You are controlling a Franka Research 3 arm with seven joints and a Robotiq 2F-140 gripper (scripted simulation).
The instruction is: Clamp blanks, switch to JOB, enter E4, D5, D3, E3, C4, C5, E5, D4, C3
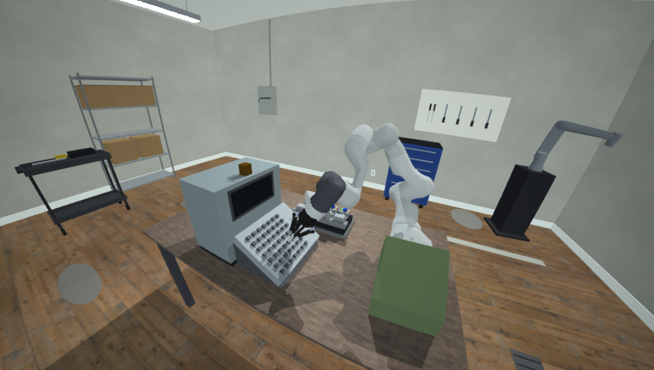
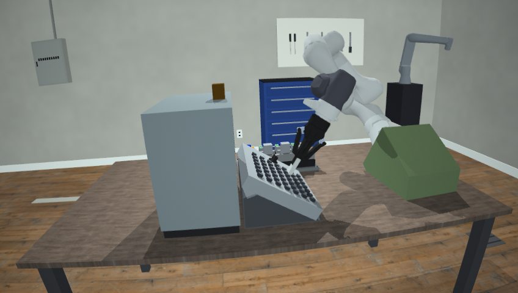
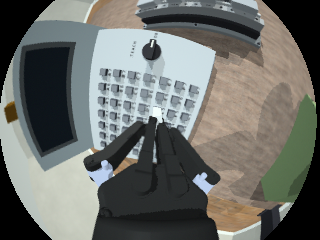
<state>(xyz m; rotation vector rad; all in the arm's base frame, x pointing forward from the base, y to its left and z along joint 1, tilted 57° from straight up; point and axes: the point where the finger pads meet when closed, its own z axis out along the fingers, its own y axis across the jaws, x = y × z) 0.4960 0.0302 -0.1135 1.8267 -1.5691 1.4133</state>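
The key D3 lies 6 cm ahead of my hand, 6 cm to the left of it and 2 cm below it. Round my hand: black selector knob 4 cm ahead, 14 cm to the right, 1 cm below; sloped keypad 8 cm ahead, 2 cm to the right, 6 cm below.
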